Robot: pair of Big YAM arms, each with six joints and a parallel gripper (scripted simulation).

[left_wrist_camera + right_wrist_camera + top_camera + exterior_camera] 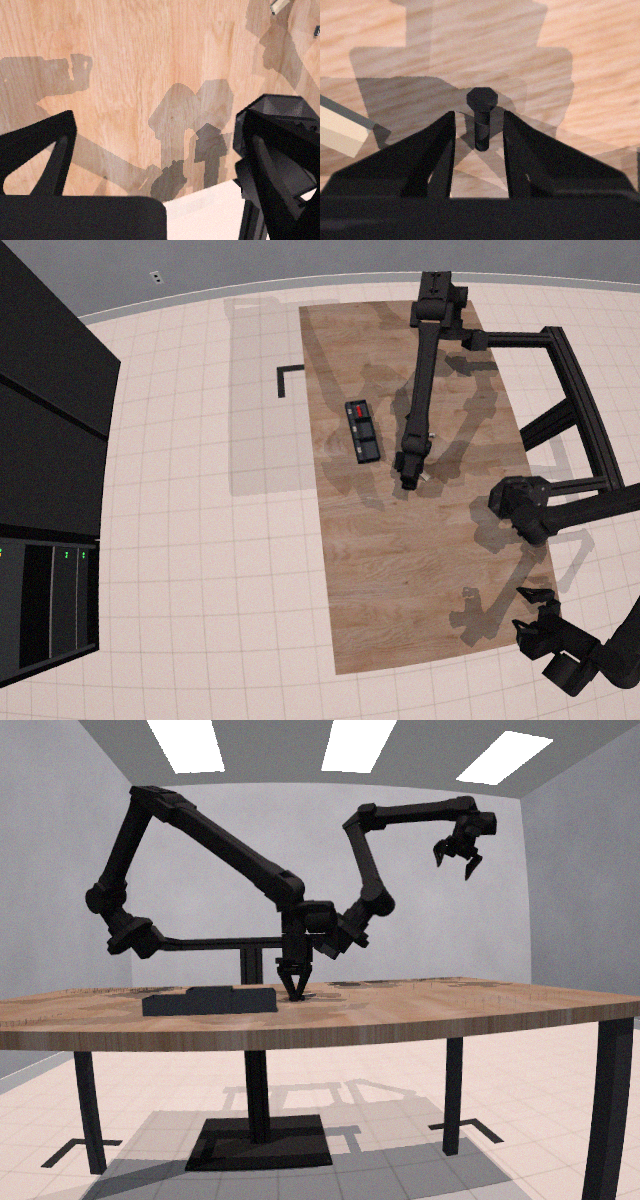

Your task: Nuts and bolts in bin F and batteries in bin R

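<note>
The black bolt is 1 cm to the left of my right hand. Round my right hand: beige block (8 cm behind, 3 cm to the left, 1 cm below); then black three-compartment bin row (18 cm to the right, 12 cm ahead, 1 cm above); then silver piece (16 cm behind, 12 cm to the right).
</note>
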